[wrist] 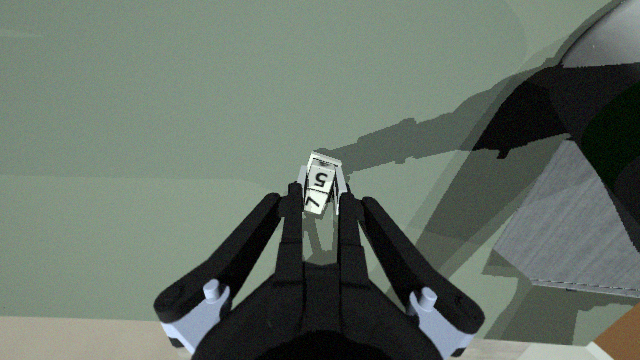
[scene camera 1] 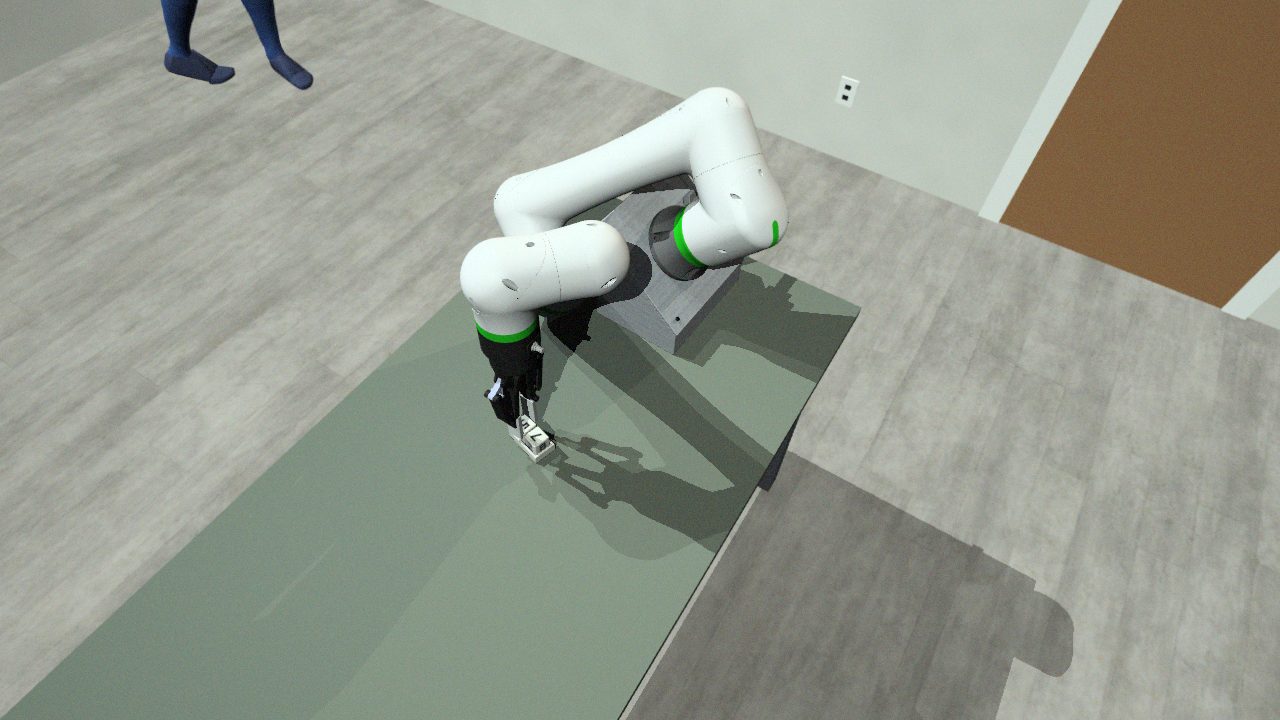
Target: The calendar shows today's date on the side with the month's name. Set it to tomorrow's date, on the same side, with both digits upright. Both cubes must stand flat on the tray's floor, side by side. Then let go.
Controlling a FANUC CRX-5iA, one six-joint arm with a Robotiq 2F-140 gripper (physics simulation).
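Where they show: gripper, between the fingertips: point(wrist: 320, 176) point(scene camera 1: 523, 425); arm's base, origin of its link: point(scene camera 1: 678, 244).
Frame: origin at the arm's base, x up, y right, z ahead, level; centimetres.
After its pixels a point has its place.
The small white calendar tray point(scene camera 1: 538, 457) @(x -13.6, y -0.2, z 47.9 cm) point(wrist: 327, 158) @(x -13.4, y 6.9, z 44.3 cm) lies on the green table with two white cubes side by side. The cube with a 5 on top point(scene camera 1: 525, 420) @(x -10.7, y 5.1, z 44.3 cm) point(wrist: 321, 176) @(x -10.7, y 5.3, z 45.0 cm) is at the left end in the scene view and the upper end in the wrist view. The cube with a 7 on top point(scene camera 1: 537, 437) @(x -10.7, y 1.2, z 46.0 cm) point(wrist: 314, 202) @(x -10.7, y 1.5, z 45.7 cm) is beside it. My gripper point(scene camera 1: 520, 417) @(x -11.5, y 5.0, z 45.1 cm) point(wrist: 320, 176) @(x -11.5, y 5.0, z 45.1 cm) points down over the tray, its pads drawn in close on both sides of the 5-topped cube. The month side and the digits on the cubes' sides cannot be read.
The green table point(scene camera 1: 429, 573) @(x -14.9, y 2.2, z 74.0 cm) point(wrist: 150, 100) @(x -14.9, y 12.7, z 67.5 cm) bears the grey robot base point(scene camera 1: 675, 335) @(x -8.6, y -8.1, z 14.0 cm) point(wrist: 575, 225) @(x -8.9, y 1.5, z 13.5 cm) behind the tray, with arm shadows across its surface. The table's long edge runs along the lower right in the scene view. A person's legs point(scene camera 1: 259, 26) show at the upper left.
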